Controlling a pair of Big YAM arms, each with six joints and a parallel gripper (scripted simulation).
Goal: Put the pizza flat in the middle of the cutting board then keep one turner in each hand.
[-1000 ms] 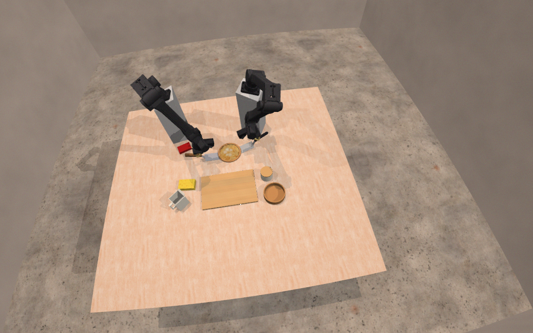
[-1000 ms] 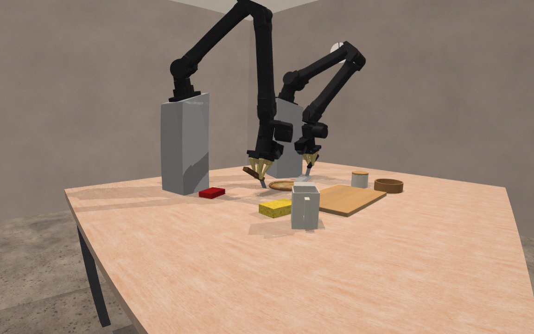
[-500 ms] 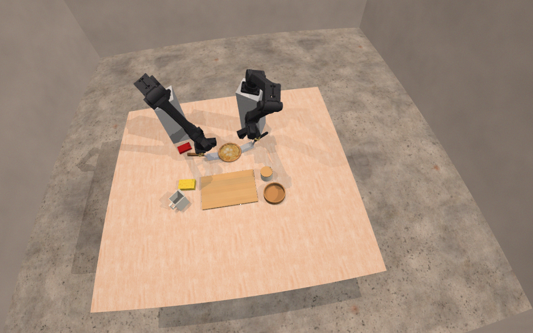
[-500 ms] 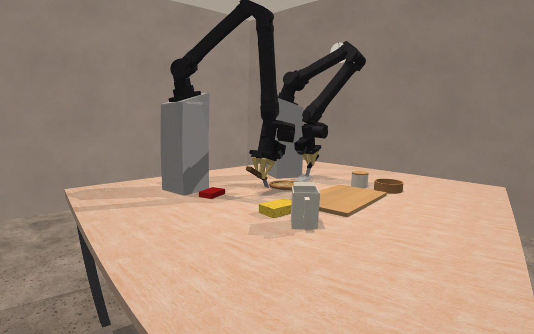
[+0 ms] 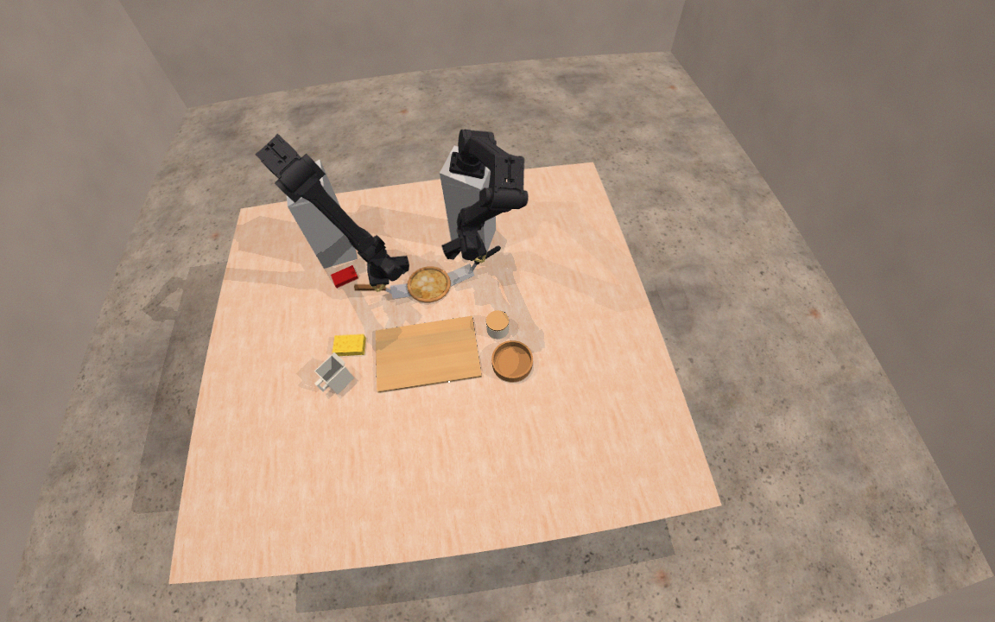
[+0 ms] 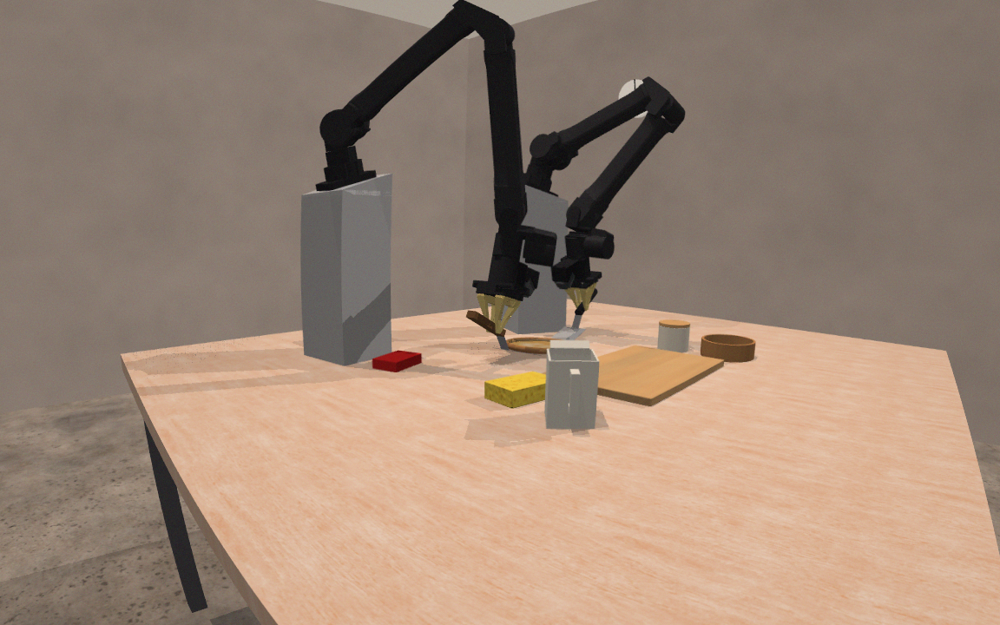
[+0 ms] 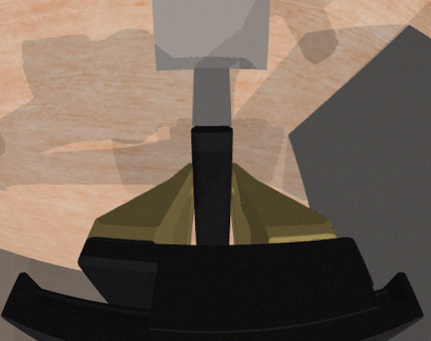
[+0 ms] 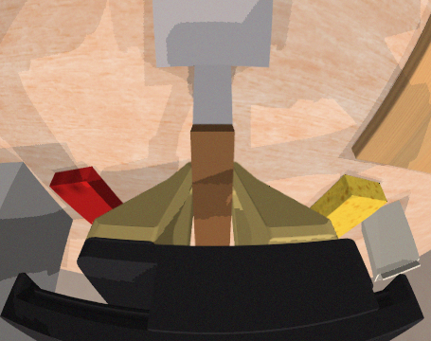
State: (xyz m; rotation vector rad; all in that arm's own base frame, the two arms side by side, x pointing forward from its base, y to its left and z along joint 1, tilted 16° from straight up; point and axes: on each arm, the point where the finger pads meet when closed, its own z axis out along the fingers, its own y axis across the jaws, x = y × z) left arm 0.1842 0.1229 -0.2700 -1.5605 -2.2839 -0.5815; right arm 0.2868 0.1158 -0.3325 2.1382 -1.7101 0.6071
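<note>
My right gripper is now 4 cm past the pizza, 18 cm to the right of it and 7 cm above it. The rest, counted from my right hand: grey mug: 33 cm ahead, 14 cm to the right, 2 cm below; then brown-handled turner: 1 cm behind, 3 cm to the left, 2 cm below; then cutting board: 25 cm ahead, 17 cm to the left, 7 cm below.
Right now my left hand is 10 mm to the left of the black-handled turner and 10 mm above it. The rest, counted from my left hand: pizza 210 mm to the right, 70 mm below, 50 mm ahead; brown-handled turner 360 mm to the right, 90 mm ahead, 30 mm below; lidded canister 270 mm ahead, 40 mm to the left, 40 mm below.
</note>
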